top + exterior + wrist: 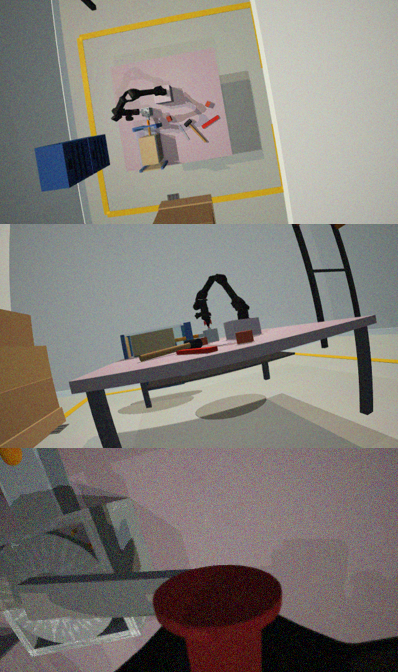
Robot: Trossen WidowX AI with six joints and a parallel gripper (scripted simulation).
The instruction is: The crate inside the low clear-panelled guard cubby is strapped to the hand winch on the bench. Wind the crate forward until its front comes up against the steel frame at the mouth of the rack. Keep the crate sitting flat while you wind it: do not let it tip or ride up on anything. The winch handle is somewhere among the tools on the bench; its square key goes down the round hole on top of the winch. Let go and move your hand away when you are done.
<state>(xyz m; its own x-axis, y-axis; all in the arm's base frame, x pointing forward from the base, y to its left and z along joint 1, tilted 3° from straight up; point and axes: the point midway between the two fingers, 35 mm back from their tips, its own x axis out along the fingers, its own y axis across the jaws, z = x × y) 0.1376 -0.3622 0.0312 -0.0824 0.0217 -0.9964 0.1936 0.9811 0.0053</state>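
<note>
Right now my gripper tip is 10 mm short of the winch handle, 40 mm to the right of it and 10 mm above it. Also, from my gripper tip: grey winch: 10 mm ahead, 90 mm to the left, 80 mm below; then blue steel frame: 180 mm ahead, 80 mm to the left, 10 mm below; then red knob: 20 mm above.
</note>
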